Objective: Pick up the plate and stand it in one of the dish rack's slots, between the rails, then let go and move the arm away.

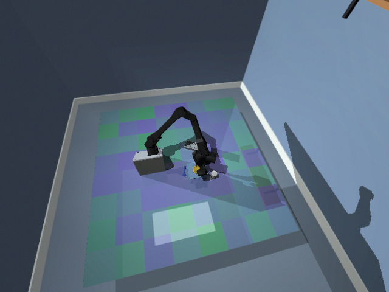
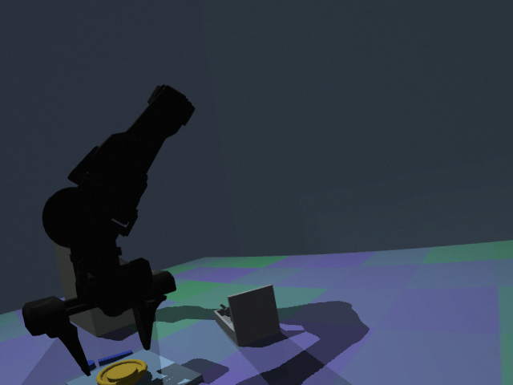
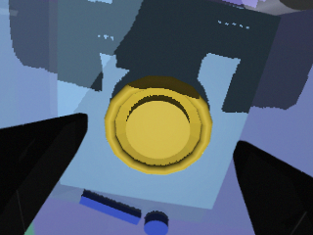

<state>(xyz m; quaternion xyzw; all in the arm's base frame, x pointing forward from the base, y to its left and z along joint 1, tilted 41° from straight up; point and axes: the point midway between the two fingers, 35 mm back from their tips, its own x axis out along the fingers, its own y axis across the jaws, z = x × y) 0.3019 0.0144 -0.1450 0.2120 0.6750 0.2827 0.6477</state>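
My gripper tip is 10 mm past the yellow plate and 20 mm above it. From my gripper tip the other things lie so: grey dish rack 10 mm behind, 220 mm to the left, 10 mm below; small white cup 110 mm ahead, 60 mm to the right, 10 mm below; blue spoon 100 mm behind, 30 mm below.
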